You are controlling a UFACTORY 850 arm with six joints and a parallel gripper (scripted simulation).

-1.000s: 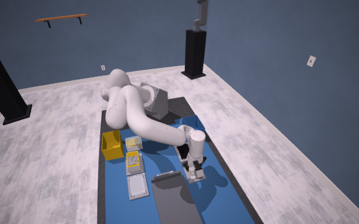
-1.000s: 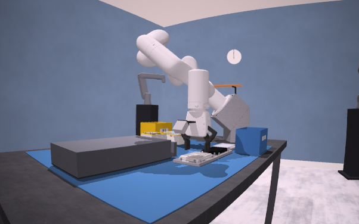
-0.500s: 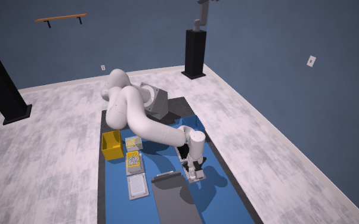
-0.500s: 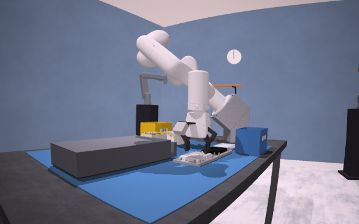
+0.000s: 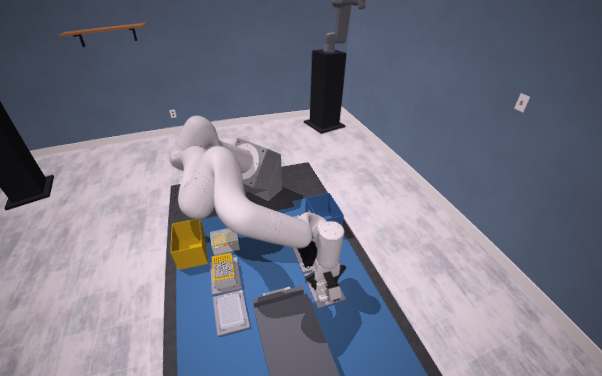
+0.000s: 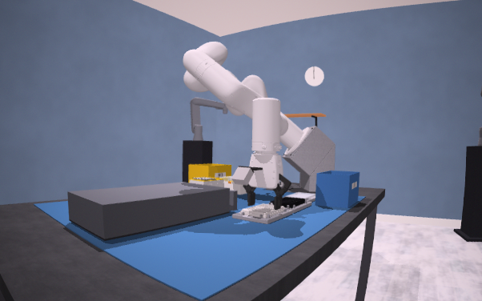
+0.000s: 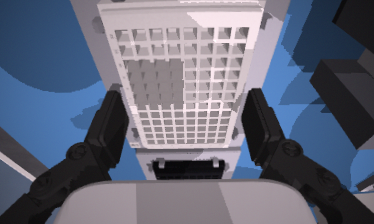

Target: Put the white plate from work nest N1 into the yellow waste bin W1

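Right now my hand is 20 mm above the white plate. The rest, counted from my hand: grey work nest (30 mm below); blue bin (310 mm behind, 210 mm to the left); black plate (170 mm behind, 40 mm to the left, 20 mm below).
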